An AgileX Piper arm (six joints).
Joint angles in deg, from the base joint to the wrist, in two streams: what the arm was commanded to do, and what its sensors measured. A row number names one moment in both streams.
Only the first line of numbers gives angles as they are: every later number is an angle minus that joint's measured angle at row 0.
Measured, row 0:
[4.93, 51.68, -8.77, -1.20, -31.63, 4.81]
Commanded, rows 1 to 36:
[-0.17, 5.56, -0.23, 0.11, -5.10, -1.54]
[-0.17, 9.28, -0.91, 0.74, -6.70, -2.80]
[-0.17, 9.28, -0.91, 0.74, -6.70, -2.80]
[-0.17, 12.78, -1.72, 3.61, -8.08, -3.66]
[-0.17, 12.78, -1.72, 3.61, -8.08, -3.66]
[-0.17, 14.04, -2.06, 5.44, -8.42, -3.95]
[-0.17, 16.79, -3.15, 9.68, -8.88, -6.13]
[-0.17, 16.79, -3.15, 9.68, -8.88, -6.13]
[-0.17, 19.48, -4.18, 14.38, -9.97, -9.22]
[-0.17, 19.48, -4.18, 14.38, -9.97, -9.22]
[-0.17, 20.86, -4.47, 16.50, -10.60, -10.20]
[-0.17, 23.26, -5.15, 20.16, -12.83, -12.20]
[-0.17, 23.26, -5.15, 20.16, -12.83, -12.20]
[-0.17, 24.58, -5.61, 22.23, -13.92, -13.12]
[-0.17, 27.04, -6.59, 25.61, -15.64, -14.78]
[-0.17, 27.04, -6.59, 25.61, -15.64, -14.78]
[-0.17, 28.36, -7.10, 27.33, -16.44, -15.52]
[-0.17, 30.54, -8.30, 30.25, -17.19, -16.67]
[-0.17, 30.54, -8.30, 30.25, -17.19, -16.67]
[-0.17, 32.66, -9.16, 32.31, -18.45, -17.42]
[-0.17, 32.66, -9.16, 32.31, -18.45, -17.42]
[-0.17, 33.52, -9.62, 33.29, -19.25, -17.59]
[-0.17, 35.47, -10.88, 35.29, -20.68, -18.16]
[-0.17, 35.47, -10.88, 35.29, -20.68, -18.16]
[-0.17, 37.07, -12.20, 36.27, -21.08, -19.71]
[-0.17, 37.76, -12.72, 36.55, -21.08, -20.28]
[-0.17, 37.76, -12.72, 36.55, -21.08, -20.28]
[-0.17, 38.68, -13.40, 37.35, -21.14, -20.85]
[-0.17, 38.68, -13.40, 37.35, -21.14, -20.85]
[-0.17, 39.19, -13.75, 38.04, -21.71, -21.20]
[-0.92, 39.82, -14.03, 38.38, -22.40, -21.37]
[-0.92, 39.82, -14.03, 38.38, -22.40, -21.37]
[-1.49, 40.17, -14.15, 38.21, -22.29, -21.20]
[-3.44, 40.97, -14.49, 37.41, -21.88, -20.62]
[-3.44, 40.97, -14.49, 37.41, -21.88, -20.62]
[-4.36, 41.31, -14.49, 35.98, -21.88, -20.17]
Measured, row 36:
[-3.21, 41.02, -13.98, 37.07, -21.08, -20.39]
